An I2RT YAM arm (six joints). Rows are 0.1 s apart.
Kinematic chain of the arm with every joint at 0, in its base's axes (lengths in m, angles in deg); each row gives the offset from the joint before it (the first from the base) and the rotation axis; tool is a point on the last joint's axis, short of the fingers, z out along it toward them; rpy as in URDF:
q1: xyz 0 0 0.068 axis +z
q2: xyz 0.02 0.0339 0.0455 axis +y
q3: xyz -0.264 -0.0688 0 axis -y
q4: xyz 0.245 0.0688 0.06 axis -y
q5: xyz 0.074 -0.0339 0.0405 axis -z
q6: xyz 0.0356 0 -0.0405 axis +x
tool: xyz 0 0 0 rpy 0 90 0
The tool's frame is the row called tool.
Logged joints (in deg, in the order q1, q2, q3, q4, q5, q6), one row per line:
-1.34, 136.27, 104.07, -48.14, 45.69, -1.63
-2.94, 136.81, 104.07, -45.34, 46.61, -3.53
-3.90, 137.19, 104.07, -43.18, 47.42, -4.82
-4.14, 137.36, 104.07, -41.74, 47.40, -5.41
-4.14, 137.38, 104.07, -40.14, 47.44, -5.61
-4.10, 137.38, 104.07, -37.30, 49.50, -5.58
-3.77, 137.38, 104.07, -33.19, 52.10, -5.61
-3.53, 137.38, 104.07, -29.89, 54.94, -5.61
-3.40, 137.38, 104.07, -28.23, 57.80, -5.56
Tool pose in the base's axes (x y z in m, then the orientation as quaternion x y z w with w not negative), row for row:
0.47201, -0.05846, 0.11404, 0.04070, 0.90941, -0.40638, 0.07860
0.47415, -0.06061, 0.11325, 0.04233, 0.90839, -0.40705, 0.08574
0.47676, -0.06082, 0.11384, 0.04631, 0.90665, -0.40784, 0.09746
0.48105, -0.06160, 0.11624, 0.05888, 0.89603, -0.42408, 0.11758
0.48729, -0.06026, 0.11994, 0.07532, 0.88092, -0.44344, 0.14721
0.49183, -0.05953, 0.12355, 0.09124, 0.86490, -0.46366, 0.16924
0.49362, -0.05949, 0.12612, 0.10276, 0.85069, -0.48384, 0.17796
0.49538, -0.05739, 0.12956, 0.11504, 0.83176, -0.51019, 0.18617
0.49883, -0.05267, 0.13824, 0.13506, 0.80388, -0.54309, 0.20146
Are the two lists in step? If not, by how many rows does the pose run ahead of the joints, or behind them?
The pose runs 2 rows ahead of the joints: the pose in row i belongs to the joints in row i + 2.
